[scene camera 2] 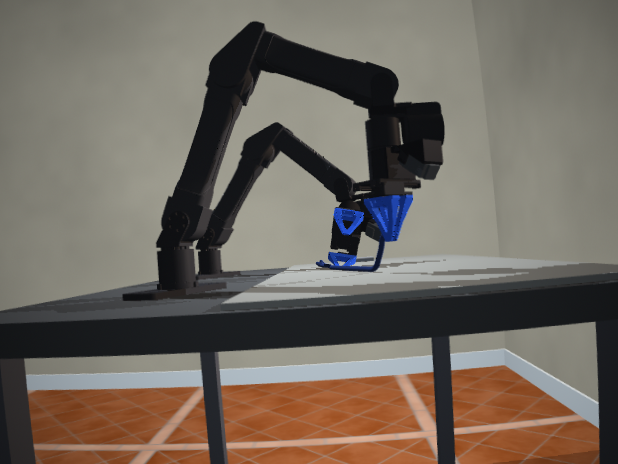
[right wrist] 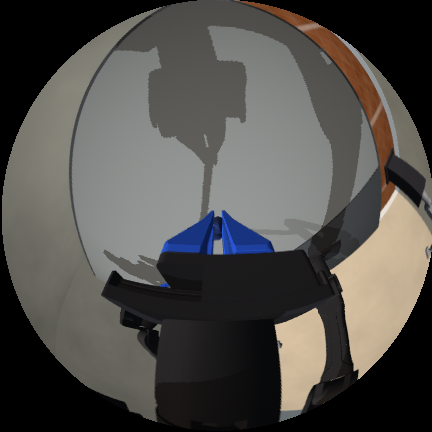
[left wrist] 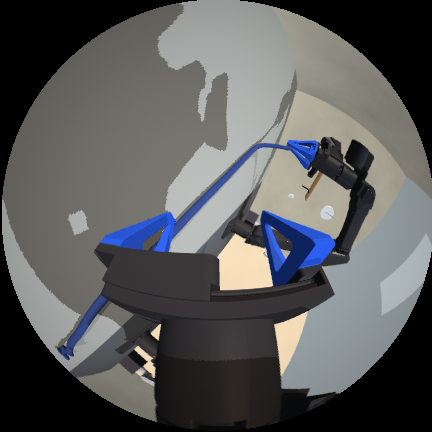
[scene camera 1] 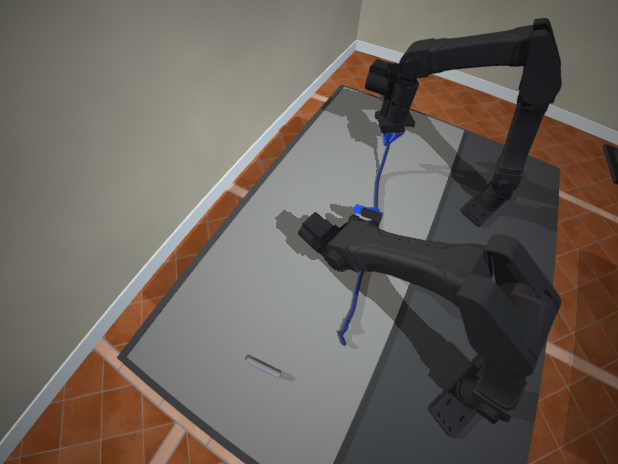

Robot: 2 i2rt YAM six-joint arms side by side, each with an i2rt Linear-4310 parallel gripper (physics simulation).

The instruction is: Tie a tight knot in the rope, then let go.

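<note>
The blue rope hangs from my right gripper to the table and runs along it to a small bent free end. No loop shows in its visible parts; my left arm hides part of it in scene camera 1. My right gripper is shut on the rope's other end, above the table. My left gripper is open and empty, low over the rope's middle stretch. In the left wrist view the rope passes behind one finger.
A grey cylinder lies on the light table mat, lower left of the rope's free end in scene camera 1. The left forearm crosses above the rope. The table's dark edge runs along the wall side.
</note>
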